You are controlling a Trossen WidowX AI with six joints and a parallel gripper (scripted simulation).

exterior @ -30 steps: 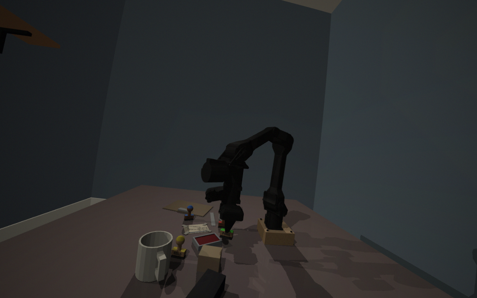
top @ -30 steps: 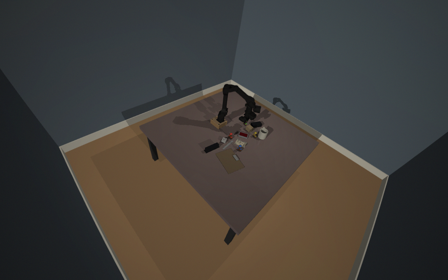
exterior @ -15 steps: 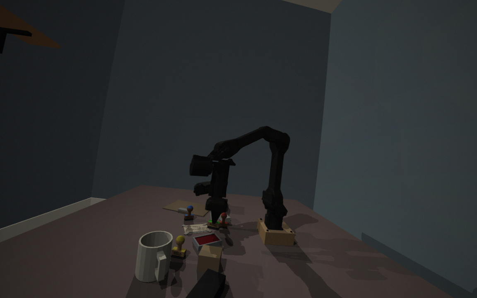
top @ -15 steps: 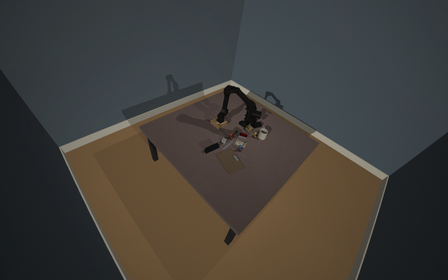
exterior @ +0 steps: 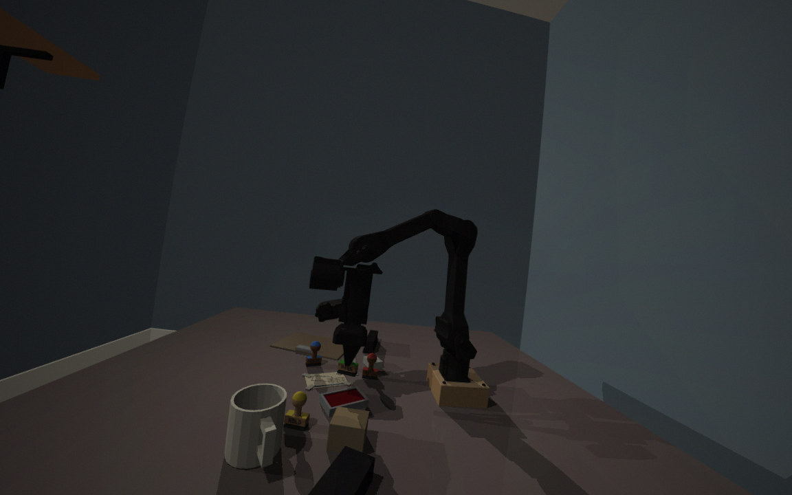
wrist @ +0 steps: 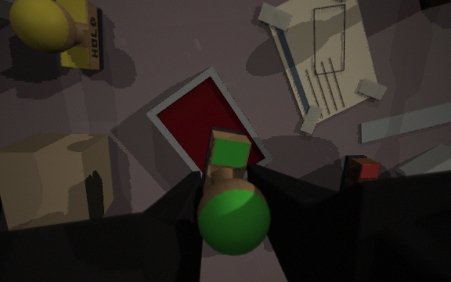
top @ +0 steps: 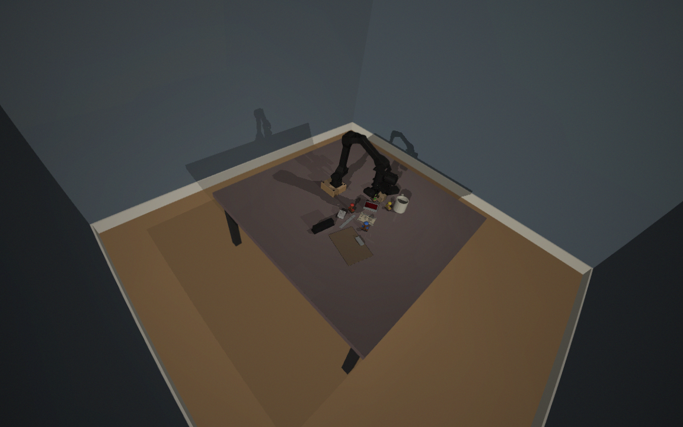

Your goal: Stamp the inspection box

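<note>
Right now the dark red ink pad is 9 cm below my gripper tip. Round my gripper tip: tan box 11 cm to the left, 7 cm below, 2 cm behind; then green-knobbed PASS stamp right at my gripper tip; then yellow-knobbed stamp 8 cm to the left, 8 cm ahead, 7 cm below.
</note>
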